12 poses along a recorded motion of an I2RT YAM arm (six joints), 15 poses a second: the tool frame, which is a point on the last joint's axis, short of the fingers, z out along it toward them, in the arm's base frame.
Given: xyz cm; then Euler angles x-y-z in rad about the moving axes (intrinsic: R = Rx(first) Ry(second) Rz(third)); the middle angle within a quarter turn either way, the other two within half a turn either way.
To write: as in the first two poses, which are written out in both.
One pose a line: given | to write
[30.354 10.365 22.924 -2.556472 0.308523 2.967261] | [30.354 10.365 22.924 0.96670 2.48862 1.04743]
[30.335 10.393 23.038 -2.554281 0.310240 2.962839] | [30.335 10.393 23.038 0.96205 2.48601 1.04629]
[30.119 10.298 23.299 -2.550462 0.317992 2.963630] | [30.119 10.298 23.299 0.95690 2.47946 1.03729]
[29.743 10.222 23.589 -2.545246 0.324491 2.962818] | [29.743 10.222 23.589 0.95291 2.47222 1.03115]
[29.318 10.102 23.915 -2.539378 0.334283 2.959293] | [29.318 10.102 23.915 0.94317 2.46302 1.02078]
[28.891 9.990 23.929 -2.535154 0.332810 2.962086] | [28.891 9.990 23.929 0.95111 2.46004 1.02562]
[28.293 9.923 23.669 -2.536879 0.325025 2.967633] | [28.293 9.923 23.669 0.96398 2.46481 1.03575]
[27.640 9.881 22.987 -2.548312 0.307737 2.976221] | [27.640 9.881 22.987 0.98324 2.48187 1.05387]
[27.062 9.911 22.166 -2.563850 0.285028 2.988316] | [27.062 9.911 22.166 1.01033 2.50462 1.07837]
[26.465 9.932 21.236 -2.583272 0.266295 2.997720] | [26.465 9.932 21.236 1.02818 2.52916 1.09530]
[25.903 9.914 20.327 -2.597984 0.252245 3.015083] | [25.903 9.914 20.327 1.05265 2.54769 1.10851]
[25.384 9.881 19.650 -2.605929 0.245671 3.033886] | [25.384 9.881 19.650 1.07421 2.55731 1.11418]
